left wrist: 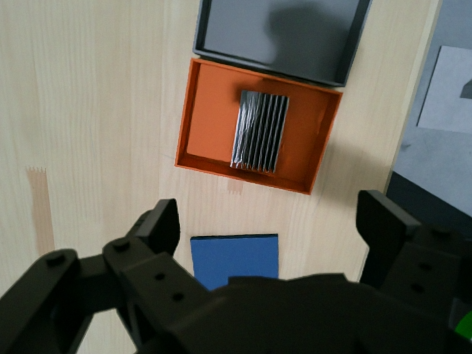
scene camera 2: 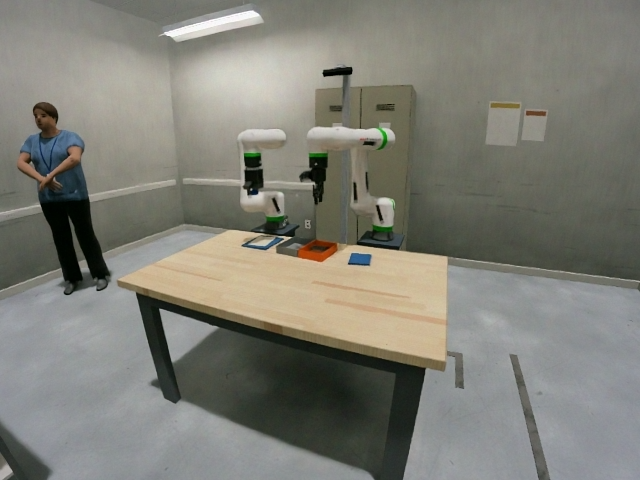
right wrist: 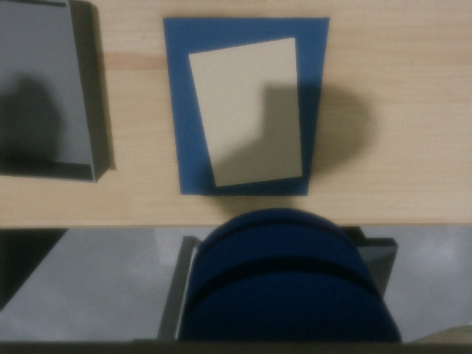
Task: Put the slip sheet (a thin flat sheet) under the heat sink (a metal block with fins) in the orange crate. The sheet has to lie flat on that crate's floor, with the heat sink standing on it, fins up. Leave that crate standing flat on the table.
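The slip sheet (scene camera 2: 265, 241) (right wrist: 245, 110) is cream, slightly rotated, and lies flat on a blue mat (scene camera 2: 256, 248) (right wrist: 186, 140) at the table's far left in the scene view. The heat sink (scene camera 2: 317, 249) (left wrist: 259, 131) stands fins up inside the orange crate (scene camera 2: 316, 257) (left wrist: 183, 115), whose orange floor shows around it. The crate stands flat on the table. My left gripper (scene camera 2: 318, 199) (left wrist: 270, 217) is open and empty, high above the table near the orange crate. My right suction cup (scene camera 2: 252, 191) (right wrist: 290, 280) is blue, holds nothing, and hangs high near the blue mat.
A grey crate (scene camera 2: 285, 250) (left wrist: 240, 30) (right wrist: 86, 100) stands against the orange crate, between it and the blue mat. A flat blue pad (scene camera 2: 359, 259) (left wrist: 235, 257) lies on the orange crate's other side. A camera post (scene camera 2: 345, 155) rises behind the table. A person (scene camera 2: 63, 165) stands at the left.
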